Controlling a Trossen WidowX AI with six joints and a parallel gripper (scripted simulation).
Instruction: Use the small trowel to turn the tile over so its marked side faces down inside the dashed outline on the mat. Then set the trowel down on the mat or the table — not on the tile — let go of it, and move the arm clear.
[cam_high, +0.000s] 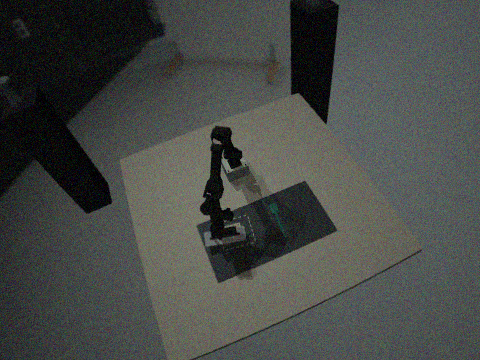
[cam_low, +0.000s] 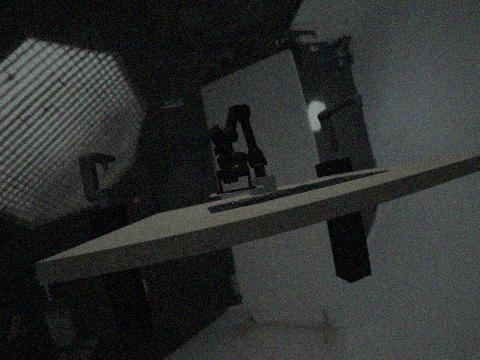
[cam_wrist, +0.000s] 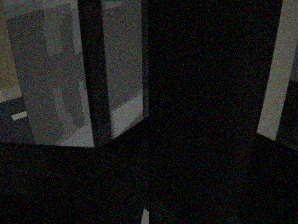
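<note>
Right now the tile is 8 cm below my gripper tip, 7 cm to the left of it and 4 cm behind it. Also, from my gripper tip: dark mat: 23 cm to the left, 11 cm below, 1 cm ahead; then teal trowel: 31 cm to the left, 8 cm below, 2 cm behind.
</note>
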